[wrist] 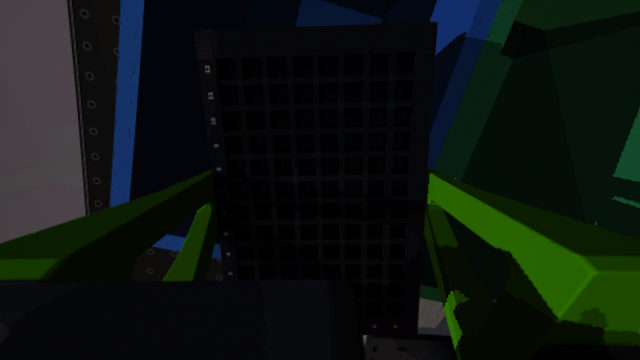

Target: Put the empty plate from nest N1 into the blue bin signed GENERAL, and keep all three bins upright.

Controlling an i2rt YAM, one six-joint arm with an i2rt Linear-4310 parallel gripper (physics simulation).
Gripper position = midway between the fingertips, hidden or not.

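Visible: my gripper [320, 181]. Blue bin [160, 139], visible. Dark plate [318, 137], likewise.
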